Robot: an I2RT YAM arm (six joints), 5 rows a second.
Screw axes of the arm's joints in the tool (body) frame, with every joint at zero. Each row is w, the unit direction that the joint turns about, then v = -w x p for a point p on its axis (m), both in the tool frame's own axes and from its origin. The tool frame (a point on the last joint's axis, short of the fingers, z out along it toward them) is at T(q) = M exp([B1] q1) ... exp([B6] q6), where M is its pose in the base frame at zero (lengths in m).
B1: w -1 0 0 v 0.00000 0.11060 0.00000
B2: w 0 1 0 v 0.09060 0.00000 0.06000
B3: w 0 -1 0 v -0.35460 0.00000 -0.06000
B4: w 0 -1 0 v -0.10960 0.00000 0.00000
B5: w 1 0 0 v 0.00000 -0.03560 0.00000
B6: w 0 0 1 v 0.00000 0.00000 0.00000
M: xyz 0.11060 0.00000 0.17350 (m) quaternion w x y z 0.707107 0 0.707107 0
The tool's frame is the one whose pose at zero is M.
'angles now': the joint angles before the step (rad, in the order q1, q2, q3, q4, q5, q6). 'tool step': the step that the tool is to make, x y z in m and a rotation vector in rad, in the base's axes. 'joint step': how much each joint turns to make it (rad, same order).
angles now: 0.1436, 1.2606, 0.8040, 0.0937, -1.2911, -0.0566
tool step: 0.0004, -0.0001, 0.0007, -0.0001, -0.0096, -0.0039
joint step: -0.0005, -0.0001, 0.0001, 0.0087, 0.0037, -0.0006
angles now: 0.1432, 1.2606, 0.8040, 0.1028, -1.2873, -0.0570
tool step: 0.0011, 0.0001, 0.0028, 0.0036, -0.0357, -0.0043
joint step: 0.0000, -0.0002, 0.0000, 0.0356, 0.0045, -0.0002
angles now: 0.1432, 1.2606, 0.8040, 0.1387, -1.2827, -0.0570
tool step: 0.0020, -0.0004, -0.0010, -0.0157, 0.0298, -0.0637
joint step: 0.0001, -0.0001, -0.0002, -0.0035, 0.0642, 0.0297
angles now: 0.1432, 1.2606, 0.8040, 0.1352, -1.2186, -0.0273
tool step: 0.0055, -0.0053, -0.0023, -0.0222, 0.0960, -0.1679
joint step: -0.0141, -0.0002, -0.0003, -0.0084, 0.1487, 0.0983
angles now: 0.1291, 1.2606, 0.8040, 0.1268, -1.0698, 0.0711
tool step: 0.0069, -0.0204, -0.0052, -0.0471, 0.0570, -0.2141
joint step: -0.0658, 0.0000, 0.0005, -0.0430, 0.1535, 0.0223
